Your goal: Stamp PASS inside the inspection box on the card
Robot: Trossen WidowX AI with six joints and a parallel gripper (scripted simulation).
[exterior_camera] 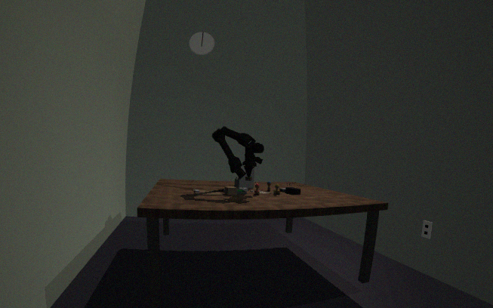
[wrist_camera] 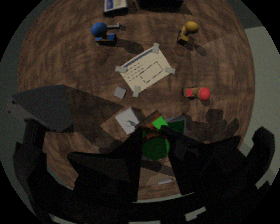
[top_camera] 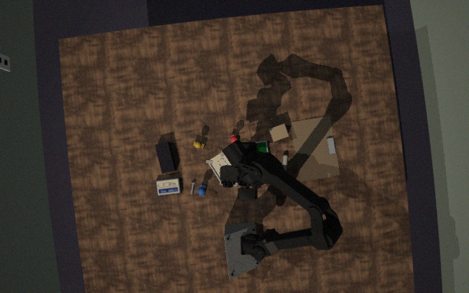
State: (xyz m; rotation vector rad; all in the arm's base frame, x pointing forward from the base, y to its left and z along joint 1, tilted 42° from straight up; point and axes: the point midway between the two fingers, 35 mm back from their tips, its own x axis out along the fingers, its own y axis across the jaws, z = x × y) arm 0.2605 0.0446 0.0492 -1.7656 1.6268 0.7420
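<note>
The white marker is 150 mm to the right of my gripper tip, 90 mm below it and 40 mm behind it. Round my gripper tip: green ink pad: 90 mm below, 60 mm to the right, 50 mm ahead; then white card: 100 mm below, 80 mm to the left; then green-knobbed stamp: right at my gripper tip.
</note>
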